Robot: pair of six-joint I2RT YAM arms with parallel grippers.
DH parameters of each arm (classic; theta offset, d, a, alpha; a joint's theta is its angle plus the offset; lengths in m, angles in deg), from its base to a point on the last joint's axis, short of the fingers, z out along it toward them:
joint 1: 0 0.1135 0.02 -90
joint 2: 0 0 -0.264 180
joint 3: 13.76 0 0.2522 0
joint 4: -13.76 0 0.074 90
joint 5: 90 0 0 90
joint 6: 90 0.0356 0 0
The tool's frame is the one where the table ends.
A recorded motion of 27 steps. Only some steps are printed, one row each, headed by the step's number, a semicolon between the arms.
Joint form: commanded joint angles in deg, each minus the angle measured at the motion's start. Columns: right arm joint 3, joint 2, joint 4, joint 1, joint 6, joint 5; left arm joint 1, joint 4, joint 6, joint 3, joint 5, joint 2.
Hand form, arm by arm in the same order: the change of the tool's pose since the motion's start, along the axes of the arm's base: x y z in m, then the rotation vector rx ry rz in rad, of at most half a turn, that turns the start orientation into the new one. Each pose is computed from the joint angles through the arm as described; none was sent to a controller.
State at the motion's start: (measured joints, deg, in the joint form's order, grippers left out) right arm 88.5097 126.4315 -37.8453 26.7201 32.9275 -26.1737; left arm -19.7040 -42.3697 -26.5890 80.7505 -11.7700 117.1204
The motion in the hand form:
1: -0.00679 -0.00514 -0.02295 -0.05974 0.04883 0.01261; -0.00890 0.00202 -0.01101 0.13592 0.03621 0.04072
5: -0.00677 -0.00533 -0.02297 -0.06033 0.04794 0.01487; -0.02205 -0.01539 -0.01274 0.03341 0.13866 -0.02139
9: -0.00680 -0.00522 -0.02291 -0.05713 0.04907 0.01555; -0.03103 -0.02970 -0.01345 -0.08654 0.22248 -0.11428
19: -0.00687 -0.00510 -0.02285 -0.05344 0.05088 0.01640; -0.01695 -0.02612 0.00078 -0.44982 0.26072 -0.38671
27: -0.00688 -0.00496 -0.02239 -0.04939 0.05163 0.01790; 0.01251 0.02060 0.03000 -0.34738 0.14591 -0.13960
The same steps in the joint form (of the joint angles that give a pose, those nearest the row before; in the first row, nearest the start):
1: -1.86 1.99 -0.74 -0.09 -1.29 1.60; -0.79 -3.13 -2.16 -1.00 -6.99 1.07
5: -1.86 1.99 -0.79 -0.11 -1.46 1.62; -3.24 -6.45 -2.16 -1.00 0.85 1.07
9: -1.86 1.99 -0.76 -0.11 -1.46 1.42; -4.96 -7.80 0.57 -1.01 9.51 1.07
19: -1.86 1.99 -0.76 -0.11 -1.46 1.18; -1.57 -7.19 16.13 1.81 32.15 1.03
27: -1.83 1.95 -0.79 -0.11 -1.51 0.94; 5.46 -9.57 9.33 7.26 23.58 -0.09

